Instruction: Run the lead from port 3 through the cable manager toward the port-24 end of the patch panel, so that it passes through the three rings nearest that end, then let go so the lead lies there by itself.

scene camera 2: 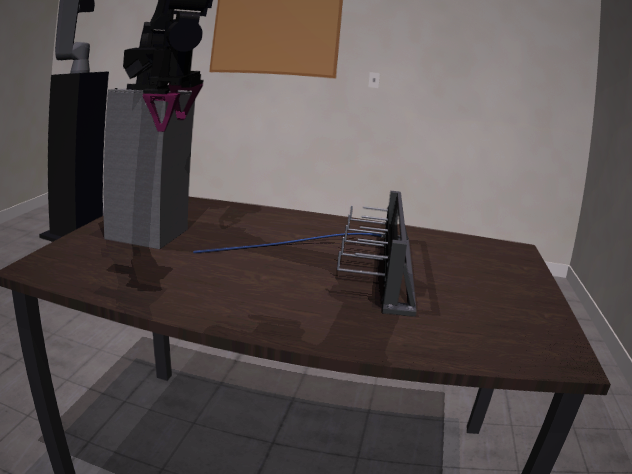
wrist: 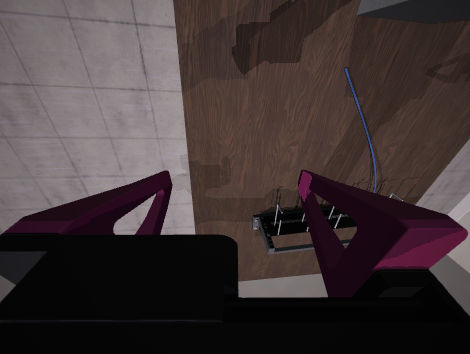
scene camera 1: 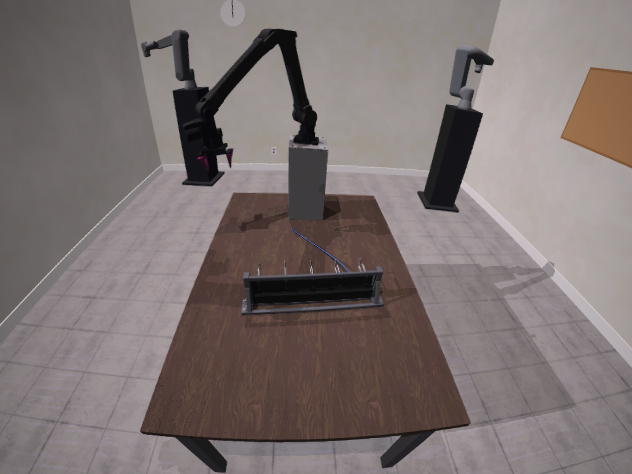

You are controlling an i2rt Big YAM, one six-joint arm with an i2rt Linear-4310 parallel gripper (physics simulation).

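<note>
The blue lead runs from the patch panel across the table, its free end near the arm's pedestal. In scene camera 1 it meets the panel toward the right end, near the two rightmost rings; whether it passes inside a ring is unclear. The manager's wire rings stick out toward the pedestal; the leftmost ones in scene camera 1 stand apart from the lead. Port numbers are unreadable. My gripper is open and empty, high above and away from lead and panel.
The grey pedestal stands on the far end of the wooden table. Two dark columns with grey arms stand on the floor behind the table. The panel's upright frame crosses the table's middle.
</note>
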